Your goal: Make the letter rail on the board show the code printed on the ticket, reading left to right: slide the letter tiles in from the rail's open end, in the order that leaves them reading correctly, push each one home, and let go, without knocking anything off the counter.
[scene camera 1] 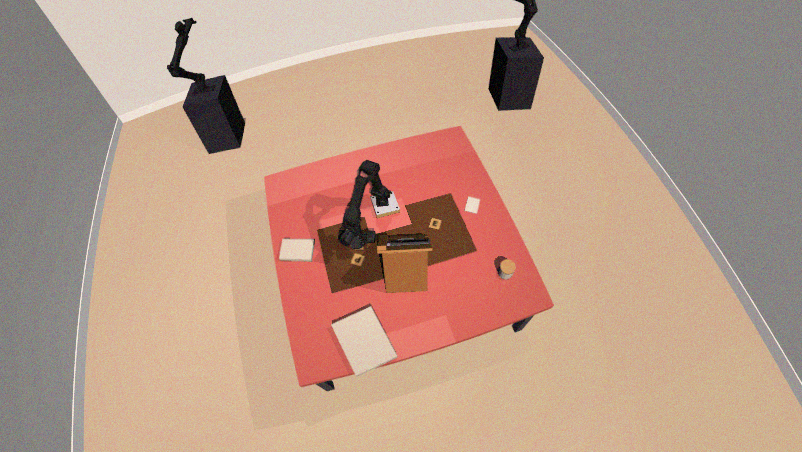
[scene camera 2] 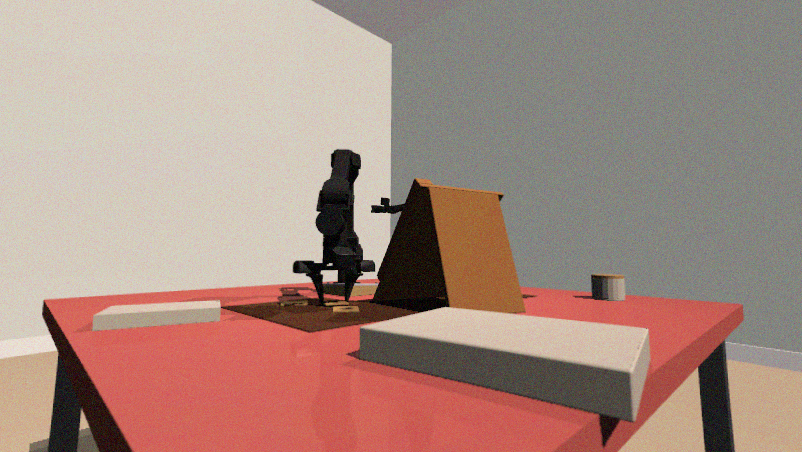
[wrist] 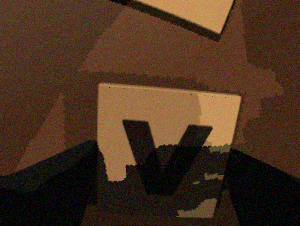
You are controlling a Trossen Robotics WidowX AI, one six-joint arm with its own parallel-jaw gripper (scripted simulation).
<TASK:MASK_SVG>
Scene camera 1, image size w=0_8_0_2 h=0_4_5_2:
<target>flat white block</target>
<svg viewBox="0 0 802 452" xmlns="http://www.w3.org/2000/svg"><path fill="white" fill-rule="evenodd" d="M282 238L280 260L312 262L314 240Z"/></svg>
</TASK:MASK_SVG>
